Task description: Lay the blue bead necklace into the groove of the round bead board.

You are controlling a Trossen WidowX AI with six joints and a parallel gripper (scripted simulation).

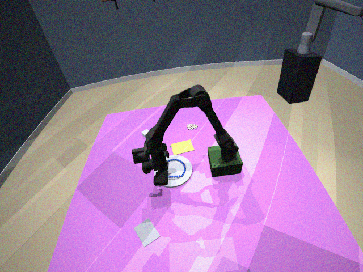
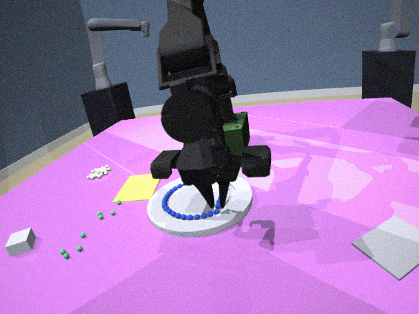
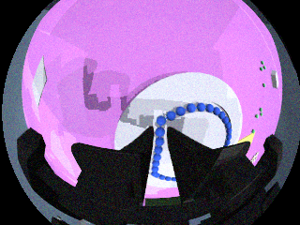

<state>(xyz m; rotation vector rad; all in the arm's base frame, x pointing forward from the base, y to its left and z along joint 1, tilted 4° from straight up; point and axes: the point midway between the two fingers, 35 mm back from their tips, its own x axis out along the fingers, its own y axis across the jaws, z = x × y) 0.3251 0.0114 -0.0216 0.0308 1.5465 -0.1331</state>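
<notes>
My gripper tip is now 40 mm to the left of the round white bead board, 40 mm past it and 10 mm above it. The rest, counted from my gripper tip: yellow sheet 200 mm to the right, 110 mm behind, 10 mm below; grey tile 260 mm to the left, 100 mm ahead, 10 mm below; cube 370 mm to the right, 110 mm ahead.
</notes>
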